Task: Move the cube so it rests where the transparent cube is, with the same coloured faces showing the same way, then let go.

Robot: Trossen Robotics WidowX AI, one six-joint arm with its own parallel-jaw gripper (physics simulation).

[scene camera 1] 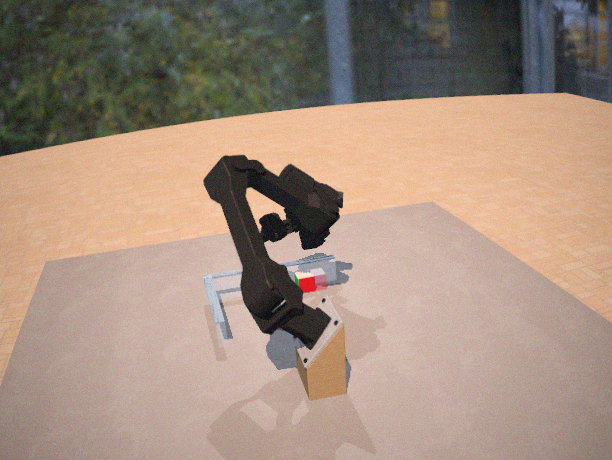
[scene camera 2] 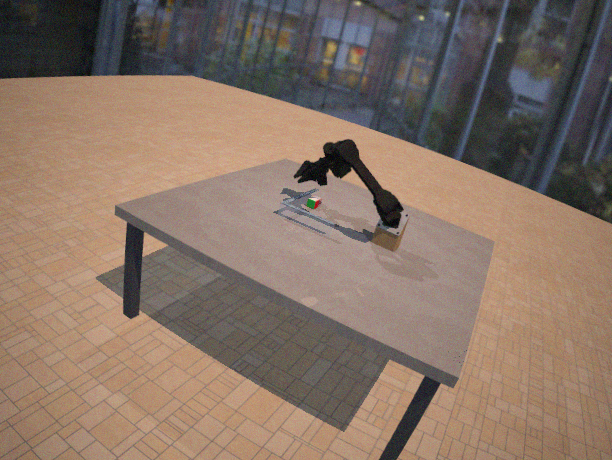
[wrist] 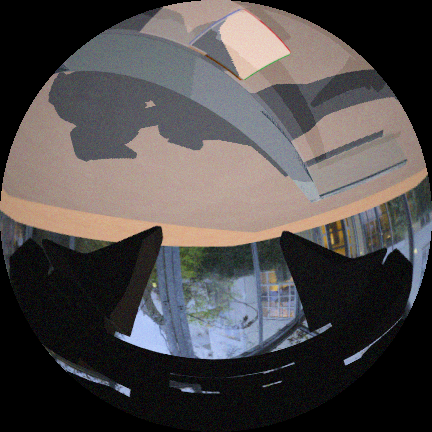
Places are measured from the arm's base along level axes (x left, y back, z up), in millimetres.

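Pixels of known places: gripper, fingertip midpoint: (scene camera 2: 295, 179) (wrist: 223, 235); arm's base, origin of the base link: (scene camera 1: 315, 328) (scene camera 2: 392, 219).
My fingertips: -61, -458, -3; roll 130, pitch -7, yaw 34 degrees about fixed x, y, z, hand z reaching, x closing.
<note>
For each thing: its top centre in the pictures, then the offset to it from my fingertips, as dx, dy, dz. Level surfaces: height alone.
- small cube, middle of its top: (wrist: 243, 43) (scene camera 1: 304, 274) (scene camera 2: 313, 198) -47, +87, -71
- transparent cube, middle of its top: (scene camera 1: 315, 272) -75, +89, -71
- translucent grey-blue L-shaped barrier, middle of its top: (scene camera 1: 279, 285) (scene camera 2: 323, 204) +35, +160, -50
- grey table, its level: dz -111
A small cube (scene camera 1: 306, 284) (scene camera 2: 313, 202) (wrist: 255, 45) rests on the table, white face up. In scene camera 1 its red face is towards the camera and its green face to the left. The transparent cube (scene camera 1: 320, 278) is close at its right there, with a whitish top and a pinkish front; whether they overlap is hard to tell. I cannot make it out in the other views. My gripper (scene camera 1: 294, 233) (scene camera 2: 299, 179) (wrist: 223, 235) is open and empty, raised above the table beyond the cube, with fingers well apart. In the wrist view the cube is near the top edge, away from the fingers.
A translucent grey-blue L-shaped barrier (scene camera 1: 214, 300) (scene camera 2: 310, 214) (wrist: 215, 85) has one arm beyond the cube and another to its left in scene camera 1. The wooden arm base (scene camera 1: 327, 367) (scene camera 2: 388, 240) stands on the grey table (scene camera 1: 475, 350) (scene camera 2: 250, 240).
</note>
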